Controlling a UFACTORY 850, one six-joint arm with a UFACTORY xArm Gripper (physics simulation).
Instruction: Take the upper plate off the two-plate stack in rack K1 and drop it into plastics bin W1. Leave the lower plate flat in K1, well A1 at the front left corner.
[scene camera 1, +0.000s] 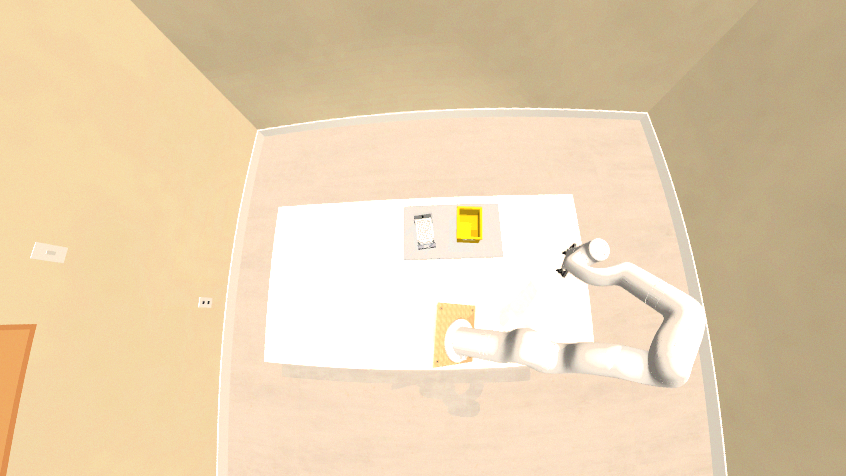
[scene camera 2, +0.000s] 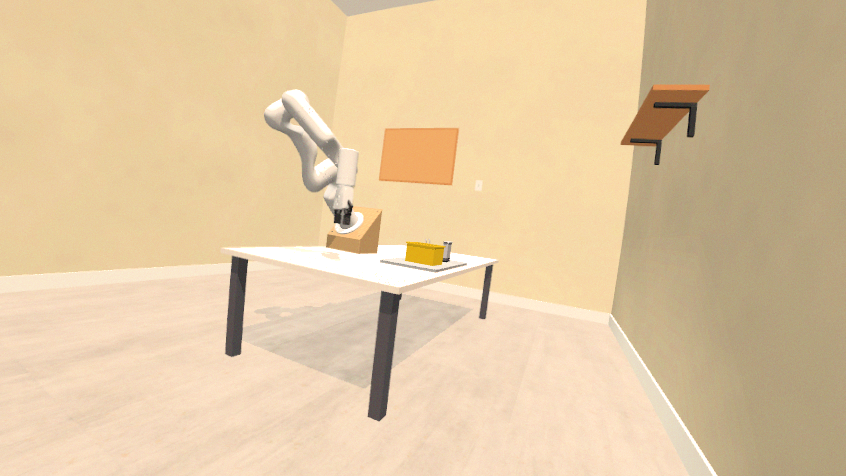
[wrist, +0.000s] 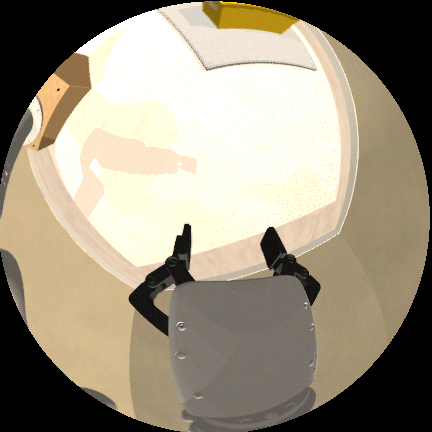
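Note:
The rack K1 (scene camera 1: 423, 246) (scene camera 2: 447, 251) stands on the left part of the grey board. A white plate (scene camera 1: 424, 229) shows on it in scene camera 1; whether one or two plates are stacked there is too small to tell. The yellow bin W1 (scene camera 1: 469, 224) (scene camera 2: 423, 253) (wrist: 252, 19) stands to the right of the rack, its inside visible from above in scene camera 1. My gripper (scene camera 1: 565, 260) (scene camera 2: 343, 214) (wrist: 229, 234) is open and empty, above the right end of the table, well away from rack and bin.
The grey board (scene camera 1: 440, 251) (scene camera 2: 402, 264) (wrist: 250, 55) carries the rack and bin on the white table (scene camera 1: 343, 284) (scene camera 2: 331, 265) (wrist: 240, 115). The arm's base is fixed on a slanted wooden block (scene camera 1: 447, 312) (scene camera 2: 371, 227) (wrist: 65, 100). A wall shelf (scene camera 2: 668, 112) hangs at the right in scene camera 2.

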